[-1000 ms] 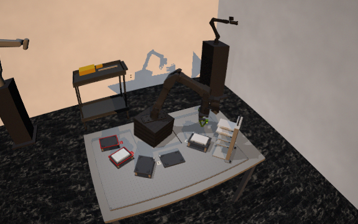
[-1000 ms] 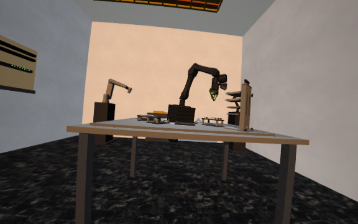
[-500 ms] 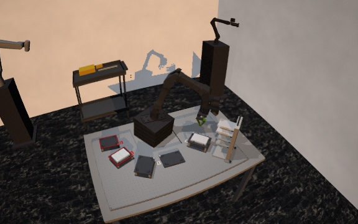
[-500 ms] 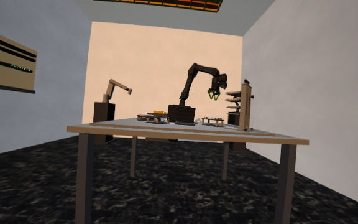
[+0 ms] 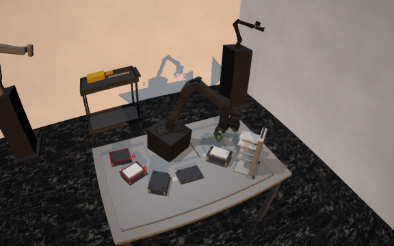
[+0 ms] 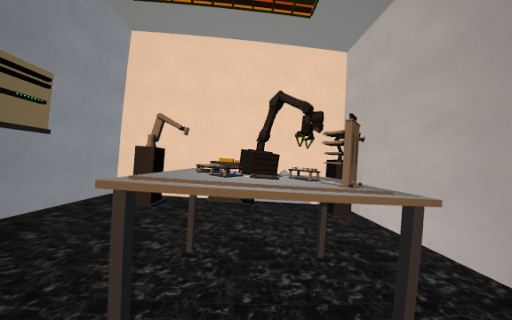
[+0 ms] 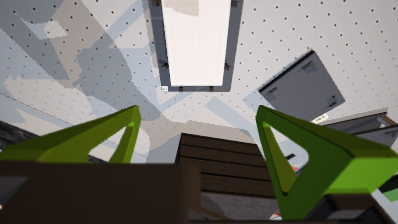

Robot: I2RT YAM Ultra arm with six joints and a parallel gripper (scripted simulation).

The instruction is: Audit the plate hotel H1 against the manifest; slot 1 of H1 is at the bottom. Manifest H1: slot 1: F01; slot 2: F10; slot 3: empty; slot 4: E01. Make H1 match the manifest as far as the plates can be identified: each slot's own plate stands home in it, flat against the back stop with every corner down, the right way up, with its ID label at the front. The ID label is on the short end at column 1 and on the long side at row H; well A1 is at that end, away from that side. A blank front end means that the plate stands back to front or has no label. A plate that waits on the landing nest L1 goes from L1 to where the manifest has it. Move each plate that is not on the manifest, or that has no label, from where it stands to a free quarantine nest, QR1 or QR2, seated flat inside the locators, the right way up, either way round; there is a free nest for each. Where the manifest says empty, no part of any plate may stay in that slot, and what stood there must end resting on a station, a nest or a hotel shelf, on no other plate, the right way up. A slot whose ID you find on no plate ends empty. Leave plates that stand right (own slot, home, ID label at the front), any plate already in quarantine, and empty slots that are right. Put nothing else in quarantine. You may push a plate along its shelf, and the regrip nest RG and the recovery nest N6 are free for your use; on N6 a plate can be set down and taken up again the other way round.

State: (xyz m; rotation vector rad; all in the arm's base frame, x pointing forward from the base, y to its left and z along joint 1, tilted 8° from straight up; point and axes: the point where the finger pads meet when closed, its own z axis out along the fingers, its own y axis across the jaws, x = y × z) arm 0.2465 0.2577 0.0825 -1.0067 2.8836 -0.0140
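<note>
Right now my hand is 15 cm above the white plate, 1 cm to the right of it and 1 cm short of it. Also, from my hand: A1 mark: 15 cm below, 9 cm behind; then dark regrip nest: 16 cm below, 1 cm to the left, 1 cm ahead; then RG tag: 21 cm below, 8 cm behind, 6 cm to the right.
</note>
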